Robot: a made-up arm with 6 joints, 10 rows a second.
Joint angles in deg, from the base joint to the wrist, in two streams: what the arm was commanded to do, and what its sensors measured. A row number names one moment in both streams.
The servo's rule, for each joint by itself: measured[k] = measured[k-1] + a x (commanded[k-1-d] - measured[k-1]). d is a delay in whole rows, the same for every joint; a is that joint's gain. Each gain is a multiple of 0.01, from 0.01 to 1. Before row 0 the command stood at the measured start. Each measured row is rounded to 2 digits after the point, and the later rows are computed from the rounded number. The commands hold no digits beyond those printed.
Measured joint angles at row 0:
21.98 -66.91 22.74 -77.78 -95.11 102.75
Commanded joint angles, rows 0 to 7:
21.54 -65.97 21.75 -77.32 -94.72 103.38
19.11 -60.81 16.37 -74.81 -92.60 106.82
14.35 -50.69 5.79 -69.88 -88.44 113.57
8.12 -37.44 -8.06 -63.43 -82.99 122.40
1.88 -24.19 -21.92 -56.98 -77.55 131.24
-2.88 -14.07 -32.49 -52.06 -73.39 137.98
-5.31 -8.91 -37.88 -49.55 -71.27 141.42
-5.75 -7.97 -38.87 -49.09 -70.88 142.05
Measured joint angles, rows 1 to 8:
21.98 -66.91 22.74 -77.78 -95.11 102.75
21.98 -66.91 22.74 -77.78 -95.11 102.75
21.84 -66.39 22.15 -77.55 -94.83 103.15
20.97 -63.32 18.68 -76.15 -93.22 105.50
18.85 -56.37 10.95 -72.95 -89.78 110.66
15.42 -45.96 -0.46 -68.09 -84.89 118.17
11.09 -33.99 -13.34 -62.42 -79.61 126.53
6.62 -23.03 -24.83 -57.14 -75.13 133.86
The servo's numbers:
d 2
a 0.32 0.55 0.60 0.51 0.72 0.64

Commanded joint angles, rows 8 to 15:
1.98 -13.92 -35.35 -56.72 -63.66 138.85
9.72 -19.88 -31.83 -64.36 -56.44 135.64
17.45 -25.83 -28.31 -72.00 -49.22 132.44
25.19 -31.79 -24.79 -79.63 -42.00 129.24
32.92 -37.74 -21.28 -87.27 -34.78 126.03
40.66 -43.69 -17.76 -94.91 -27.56 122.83
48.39 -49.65 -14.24 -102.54 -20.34 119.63
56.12 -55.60 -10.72 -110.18 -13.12 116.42
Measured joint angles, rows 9 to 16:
2.80 -15.26 -32.66 -53.27 -72.35 138.70
0.06 -11.25 -36.39 -51.14 -71.29 140.84
0.67 -12.72 -35.77 -53.99 -65.80 139.57
3.57 -16.66 -33.41 -59.28 -59.06 137.05
8.01 -21.70 -30.35 -65.77 -51.98 134.10
13.51 -27.25 -27.01 -72.84 -44.79 130.99
19.72 -33.02 -23.57 -80.20 -37.58 127.82
26.42 -38.89 -20.08 -87.70 -30.37 124.63

